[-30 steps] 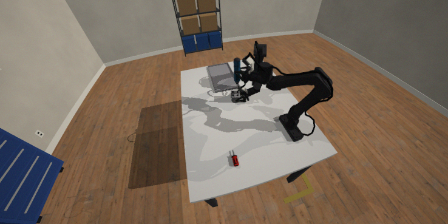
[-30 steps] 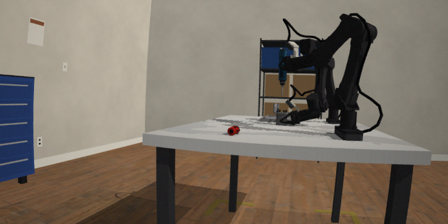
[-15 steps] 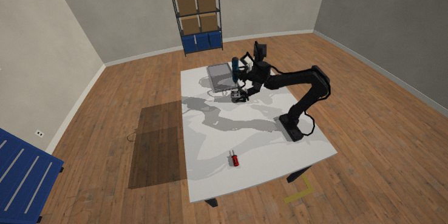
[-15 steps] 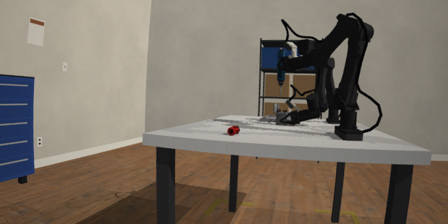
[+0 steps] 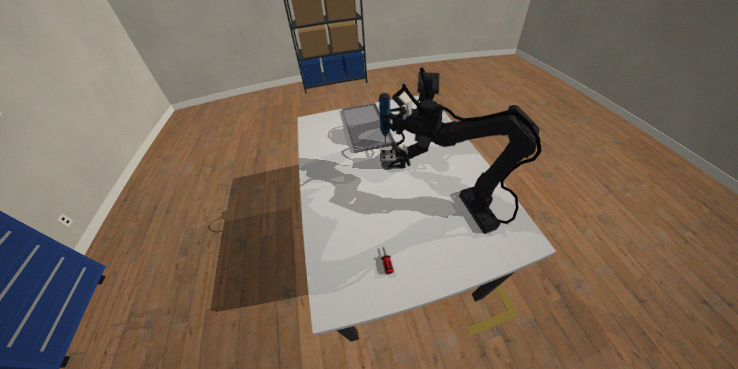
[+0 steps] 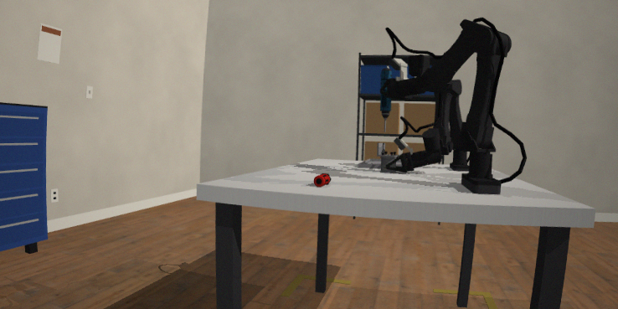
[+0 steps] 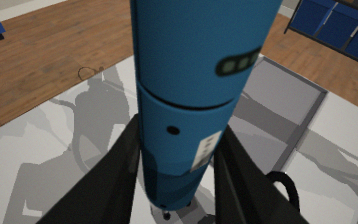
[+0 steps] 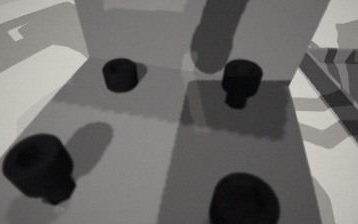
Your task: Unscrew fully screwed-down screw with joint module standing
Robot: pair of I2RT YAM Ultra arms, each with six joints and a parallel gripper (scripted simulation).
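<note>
Right now my right hand is 1 cm below the joint module. From my right hand the other things lie so: bit 2 cm ahead, 2 cm to the left, 15 cm above; flat grey tray 4 cm ahead, 34 cm to the right, 2 cm below; grey bracket 5 cm above.
</note>
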